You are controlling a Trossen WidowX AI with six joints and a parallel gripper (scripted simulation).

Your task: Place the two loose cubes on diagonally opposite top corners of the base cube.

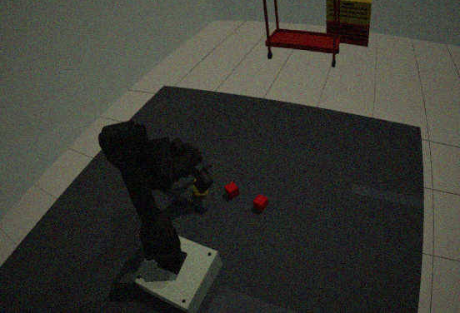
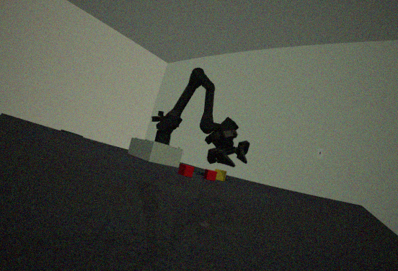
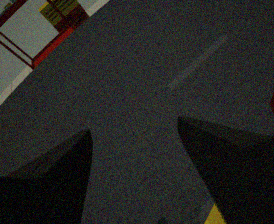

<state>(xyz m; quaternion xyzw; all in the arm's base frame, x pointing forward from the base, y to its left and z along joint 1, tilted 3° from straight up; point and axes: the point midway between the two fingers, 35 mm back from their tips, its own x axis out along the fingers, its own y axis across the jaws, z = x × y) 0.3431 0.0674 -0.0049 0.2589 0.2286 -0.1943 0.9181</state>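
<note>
Right now my gripper tip is 8 cm past the yellow base cube and 6 cm above it. The rest, counted from my gripper tip: red cube: 10 cm to the right, 6 cm below, 6 cm behind.
</note>
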